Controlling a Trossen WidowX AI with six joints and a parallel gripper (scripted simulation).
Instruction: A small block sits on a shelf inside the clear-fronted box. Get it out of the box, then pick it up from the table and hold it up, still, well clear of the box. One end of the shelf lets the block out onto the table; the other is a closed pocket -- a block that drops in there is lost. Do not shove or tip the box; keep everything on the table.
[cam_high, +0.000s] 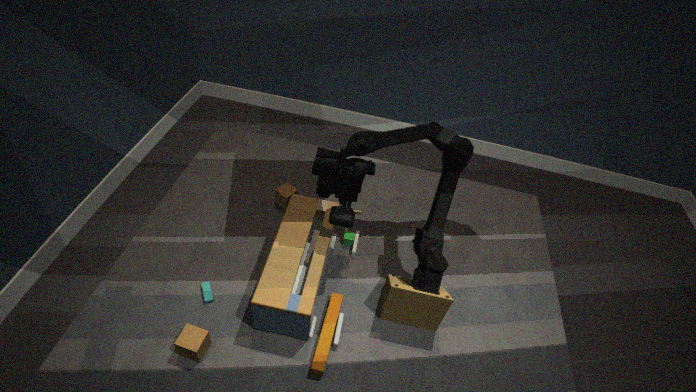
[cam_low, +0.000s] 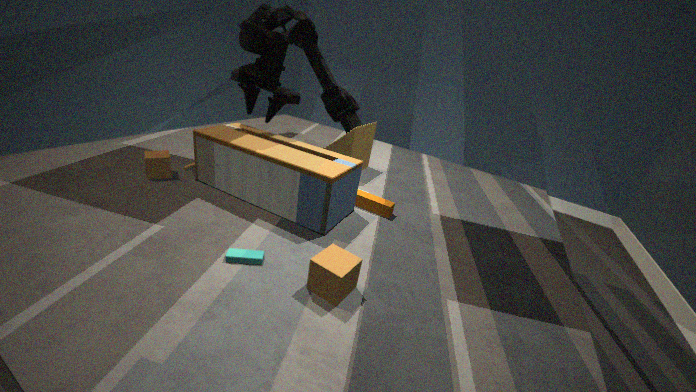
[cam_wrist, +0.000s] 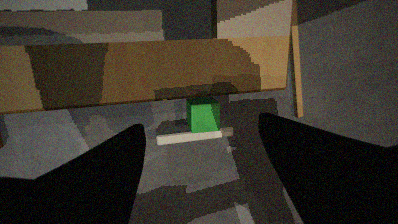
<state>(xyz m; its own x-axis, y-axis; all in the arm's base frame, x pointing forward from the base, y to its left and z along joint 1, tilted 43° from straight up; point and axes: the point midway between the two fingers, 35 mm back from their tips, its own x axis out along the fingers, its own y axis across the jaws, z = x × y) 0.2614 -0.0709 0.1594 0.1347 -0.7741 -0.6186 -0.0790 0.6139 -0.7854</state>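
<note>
The green block lies 40 mm behind my gripper tip, 30 mm to the right of it and 140 mm below it. Also, from my gripper tip: orange cube: 200 mm ahead, 140 mm to the right, 130 mm below; box: 40 mm ahead, 130 mm to the left, 90 mm below.
</note>
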